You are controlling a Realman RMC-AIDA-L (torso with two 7-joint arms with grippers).
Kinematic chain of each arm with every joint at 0, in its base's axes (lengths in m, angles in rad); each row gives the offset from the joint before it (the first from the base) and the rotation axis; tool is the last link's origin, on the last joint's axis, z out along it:
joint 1: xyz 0 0 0.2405 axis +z
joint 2: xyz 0 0 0 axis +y
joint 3: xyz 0 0 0.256 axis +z
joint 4: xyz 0 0 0 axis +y
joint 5: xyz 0 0 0.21 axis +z
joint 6: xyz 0 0 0 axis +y
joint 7: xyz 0 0 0.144 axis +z
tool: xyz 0 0 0
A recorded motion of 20 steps. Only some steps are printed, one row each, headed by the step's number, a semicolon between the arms.
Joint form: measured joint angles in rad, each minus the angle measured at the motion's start. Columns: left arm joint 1, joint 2, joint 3, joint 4, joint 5, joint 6, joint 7; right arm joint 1, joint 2, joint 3, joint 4, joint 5, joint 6, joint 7.
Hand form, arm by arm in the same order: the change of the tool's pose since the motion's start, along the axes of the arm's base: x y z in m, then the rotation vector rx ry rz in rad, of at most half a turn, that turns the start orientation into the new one. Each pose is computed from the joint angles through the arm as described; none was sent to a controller.
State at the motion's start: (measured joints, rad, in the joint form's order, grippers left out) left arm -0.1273 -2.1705 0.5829 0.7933 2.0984 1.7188 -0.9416; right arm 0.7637 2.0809 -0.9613 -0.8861 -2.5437 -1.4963 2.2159
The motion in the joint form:
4: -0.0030 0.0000 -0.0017 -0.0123 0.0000 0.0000 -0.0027; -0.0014 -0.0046 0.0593 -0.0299 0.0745 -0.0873 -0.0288
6: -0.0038 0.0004 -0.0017 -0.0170 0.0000 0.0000 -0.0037; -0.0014 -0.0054 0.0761 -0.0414 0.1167 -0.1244 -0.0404
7: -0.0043 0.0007 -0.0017 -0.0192 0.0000 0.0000 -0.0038; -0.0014 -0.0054 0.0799 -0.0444 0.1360 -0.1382 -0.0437
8: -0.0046 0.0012 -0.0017 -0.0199 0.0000 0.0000 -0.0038; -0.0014 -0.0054 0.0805 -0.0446 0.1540 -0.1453 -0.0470
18: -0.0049 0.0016 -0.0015 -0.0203 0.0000 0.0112 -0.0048; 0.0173 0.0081 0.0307 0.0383 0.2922 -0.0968 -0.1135
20: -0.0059 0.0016 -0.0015 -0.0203 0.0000 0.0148 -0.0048; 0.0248 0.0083 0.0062 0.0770 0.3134 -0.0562 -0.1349
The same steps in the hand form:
4: 0.0005 -0.0002 -0.0019 -0.0046 -0.0110 0.0058; -0.0125 -0.0039 0.0101 -0.0199 0.1096 0.0141
6: 0.0006 -0.0004 -0.0026 -0.0068 -0.0148 0.0080; -0.0199 -0.0061 0.0133 -0.0332 0.1623 0.0288
7: 0.0006 -0.0005 -0.0029 -0.0078 -0.0162 0.0086; -0.0232 -0.0072 0.0139 -0.0401 0.1845 0.0347
8: 0.0006 -0.0004 -0.0028 -0.0080 -0.0163 0.0086; -0.0259 -0.0078 0.0139 -0.0446 0.2030 0.0406
18: 0.0019 -0.0013 -0.0027 -0.0138 -0.0245 0.0032; -0.0450 -0.0087 -0.0088 -0.0776 0.3209 0.1050
20: 0.0025 -0.0012 -0.0026 -0.0155 -0.0270 0.0003; -0.0454 -0.0071 -0.0173 -0.0758 0.3246 0.1153

